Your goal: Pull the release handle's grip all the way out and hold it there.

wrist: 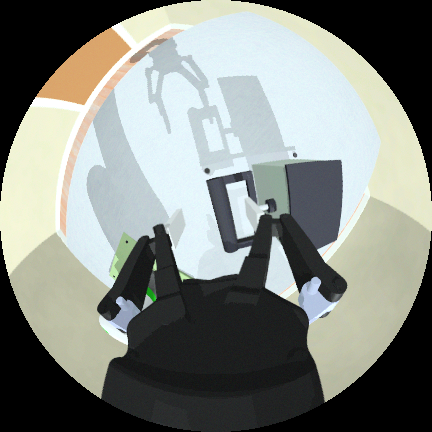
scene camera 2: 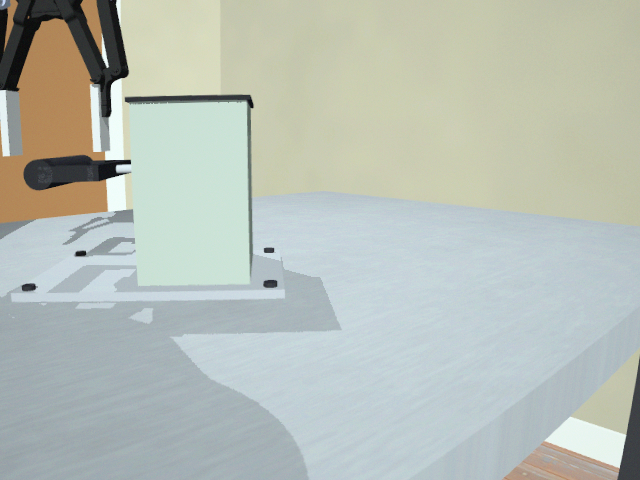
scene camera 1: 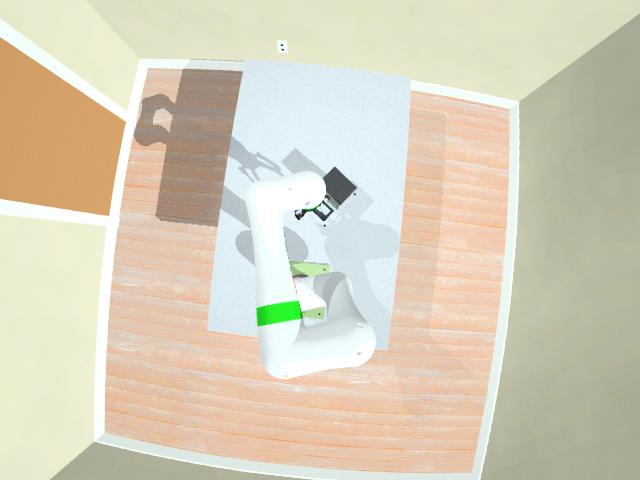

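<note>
The release handle's grip [scene camera 1: 324,219] [scene camera 2: 62,173] [wrist: 221,210] is a black rectangular frame with a thick outer bar. A short light rod [scene camera 2: 124,168] links it to the pale green housing [scene camera 2: 191,196], which has a dark top [scene camera 1: 339,186] [wrist: 315,200]. A gap shows between grip and housing in the wrist view. My gripper [scene camera 2: 55,152] [wrist: 213,211] is open and empty, pointing down, with its pale fingertips a little above the grip. In the wrist view one fingertip appears left of the outer bar and the other over the grip's housing side. In scene camera 1 the arm hides most of the gripper.
The housing stands on a pale base plate [scene camera 2: 155,295] with dark bolts, on the light grey table [scene camera 1: 336,113] [scene camera 2: 439,310]. The white arm [scene camera 1: 273,248] reaches over the table from its base beside light green plates [scene camera 1: 310,268]. A wall rises behind the table's far edge.
</note>
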